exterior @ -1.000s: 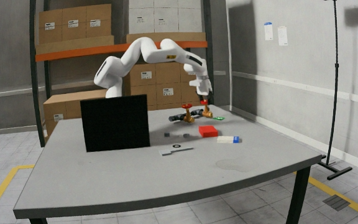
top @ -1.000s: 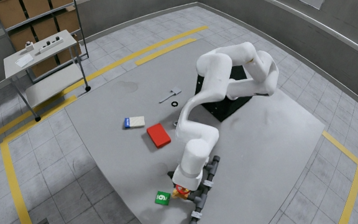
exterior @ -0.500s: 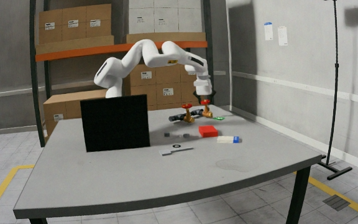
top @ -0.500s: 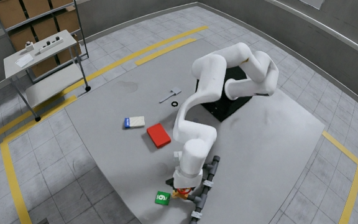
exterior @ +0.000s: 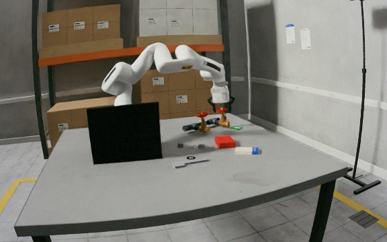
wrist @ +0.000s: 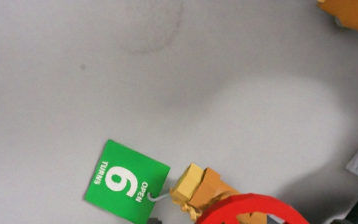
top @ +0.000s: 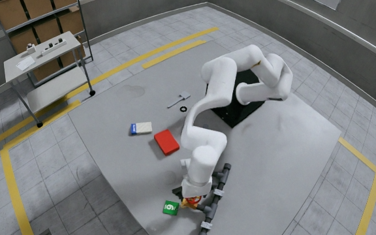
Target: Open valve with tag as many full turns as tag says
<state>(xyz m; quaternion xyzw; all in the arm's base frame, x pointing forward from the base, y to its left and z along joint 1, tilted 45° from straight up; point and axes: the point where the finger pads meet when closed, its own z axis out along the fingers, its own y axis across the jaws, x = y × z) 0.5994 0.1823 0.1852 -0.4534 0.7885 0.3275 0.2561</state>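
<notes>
My gripper is now 110 mm above the green tag, 70 mm short of it and 30 mm to the left of it. Round my hand: grey nut 320 mm to the right, 230 mm behind, 110 mm below; then white-and-blue box 470 mm to the right, 110 mm below, 50 mm behind; then red block 320 mm to the right, 110 mm behind, 100 mm below.
</notes>
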